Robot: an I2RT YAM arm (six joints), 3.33 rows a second.
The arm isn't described. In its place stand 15 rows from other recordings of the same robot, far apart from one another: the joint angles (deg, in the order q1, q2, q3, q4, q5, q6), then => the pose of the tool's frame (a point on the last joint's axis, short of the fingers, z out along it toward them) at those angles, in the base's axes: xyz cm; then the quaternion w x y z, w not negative.
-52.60 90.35 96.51 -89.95 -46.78 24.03 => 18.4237 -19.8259 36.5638 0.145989 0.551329 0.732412 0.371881
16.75 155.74 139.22 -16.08 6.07 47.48 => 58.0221 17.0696 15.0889 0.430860 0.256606 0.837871 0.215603
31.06 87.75 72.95 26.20 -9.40 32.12 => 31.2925 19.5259 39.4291 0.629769 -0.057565 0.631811 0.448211
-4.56 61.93 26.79 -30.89 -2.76 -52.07 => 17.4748 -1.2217 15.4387 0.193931 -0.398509 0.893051 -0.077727
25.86 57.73 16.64 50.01 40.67 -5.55 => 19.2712 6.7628 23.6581 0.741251 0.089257 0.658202 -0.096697
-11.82 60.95 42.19 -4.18 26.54 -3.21 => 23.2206 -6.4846 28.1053 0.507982 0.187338 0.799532 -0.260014
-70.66 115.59 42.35 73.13 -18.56 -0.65 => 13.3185 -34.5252 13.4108 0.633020 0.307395 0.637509 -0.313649
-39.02 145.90 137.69 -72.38 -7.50 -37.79 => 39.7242 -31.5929 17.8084 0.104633 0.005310 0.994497 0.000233
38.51 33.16 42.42 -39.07 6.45 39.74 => 10.1121 7.5354 30.2173 0.419097 0.037480 0.863472 0.278152
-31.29 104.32 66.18 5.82 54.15 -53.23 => 32.2731 -22.9913 21.4470 0.049750 0.067115 0.807501 -0.583920
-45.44 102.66 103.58 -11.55 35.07 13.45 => 28.2387 -31.5910 41.5984 0.521431 0.528272 0.544442 -0.390668
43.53 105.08 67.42 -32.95 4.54 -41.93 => 25.9789 24.2903 16.2943 0.168800 -0.663429 0.728026 -0.036690
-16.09 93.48 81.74 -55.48 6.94 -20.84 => 31.6306 -9.5714 28.5099 0.168183 -0.028606 0.978163 -0.118713
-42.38 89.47 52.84 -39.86 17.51 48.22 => 19.6060 -19.3402 17.4500 0.123803 0.710234 0.677647 -0.145035
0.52 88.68 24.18 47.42 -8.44 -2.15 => 27.7887 0.7748 15.0052 0.593432 -0.062405 0.800855 0.050748
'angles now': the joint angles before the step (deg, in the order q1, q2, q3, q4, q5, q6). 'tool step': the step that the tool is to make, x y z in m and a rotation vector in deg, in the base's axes. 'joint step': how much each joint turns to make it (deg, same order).
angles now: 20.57, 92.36, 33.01, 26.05, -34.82, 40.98
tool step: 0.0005, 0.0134, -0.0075, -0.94, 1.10, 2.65
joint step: 2.37, 2.68, 1.33, -0.40, 0.03, -0.66
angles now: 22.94, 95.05, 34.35, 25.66, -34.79, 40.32
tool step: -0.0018, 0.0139, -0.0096, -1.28, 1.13, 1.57
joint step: 2.67, 2.74, 0.81, 0.43, 1.30, 0.09
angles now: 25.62, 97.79, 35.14, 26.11, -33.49, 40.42
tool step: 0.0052, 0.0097, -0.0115, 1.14, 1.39, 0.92
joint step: 1.11, 4.33, 1.29, 3.26, -0.82, 1.72
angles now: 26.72, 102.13, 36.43, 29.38, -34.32, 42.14
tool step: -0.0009, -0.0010, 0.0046, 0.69, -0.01, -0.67
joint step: -0.08, -1.13, -0.30, 0.06, 0.12, 1.02
